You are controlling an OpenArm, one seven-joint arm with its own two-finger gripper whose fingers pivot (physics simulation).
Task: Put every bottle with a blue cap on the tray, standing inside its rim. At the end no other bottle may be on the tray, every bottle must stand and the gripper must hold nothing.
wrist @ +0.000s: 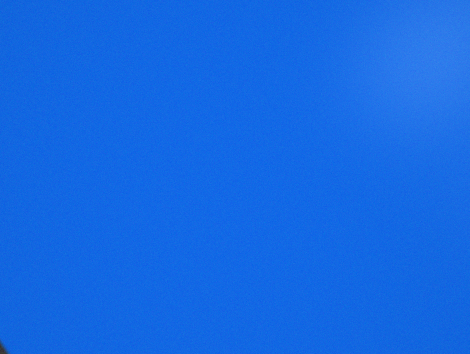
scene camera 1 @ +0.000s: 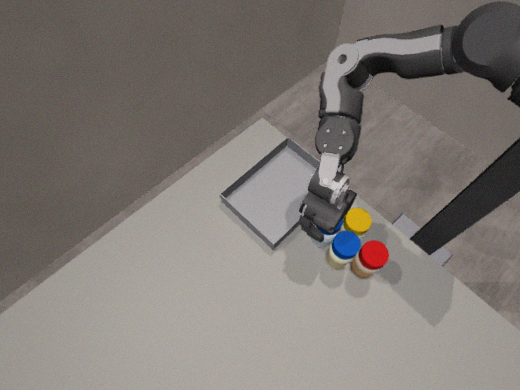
Path:
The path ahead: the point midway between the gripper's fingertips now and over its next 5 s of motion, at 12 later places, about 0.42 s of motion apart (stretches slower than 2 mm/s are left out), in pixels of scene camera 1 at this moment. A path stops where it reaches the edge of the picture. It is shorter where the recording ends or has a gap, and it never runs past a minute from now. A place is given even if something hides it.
My gripper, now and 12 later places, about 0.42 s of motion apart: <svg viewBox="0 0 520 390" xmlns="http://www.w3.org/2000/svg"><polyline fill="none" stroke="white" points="319,223 321,217 324,205 331,191 322,172 296,126 293,135 289,158 290,159 289,158 290,136 294,128 319,182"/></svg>

